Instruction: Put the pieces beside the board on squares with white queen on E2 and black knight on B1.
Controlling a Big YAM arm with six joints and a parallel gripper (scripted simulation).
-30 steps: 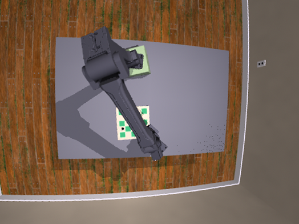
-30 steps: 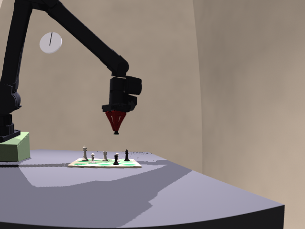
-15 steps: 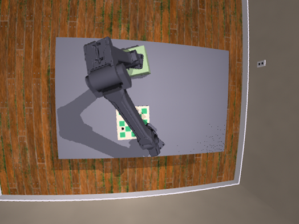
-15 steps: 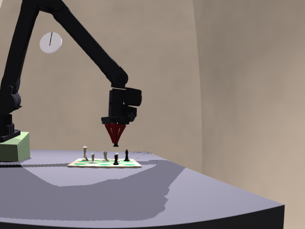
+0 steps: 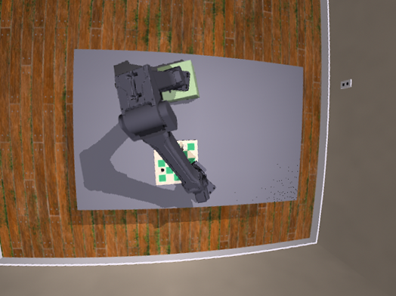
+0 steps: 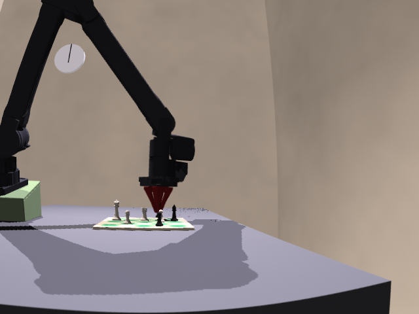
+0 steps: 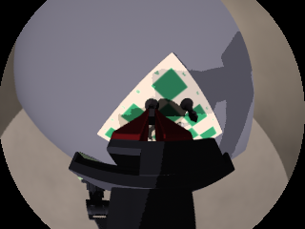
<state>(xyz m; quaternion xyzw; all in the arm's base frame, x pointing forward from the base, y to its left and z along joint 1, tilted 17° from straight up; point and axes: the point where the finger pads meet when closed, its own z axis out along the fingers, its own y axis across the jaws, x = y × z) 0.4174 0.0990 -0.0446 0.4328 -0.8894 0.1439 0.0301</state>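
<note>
The green-and-cream chessboard is 70 mm to the right of my hand, 30 mm below it and 30 mm behind it.
</note>
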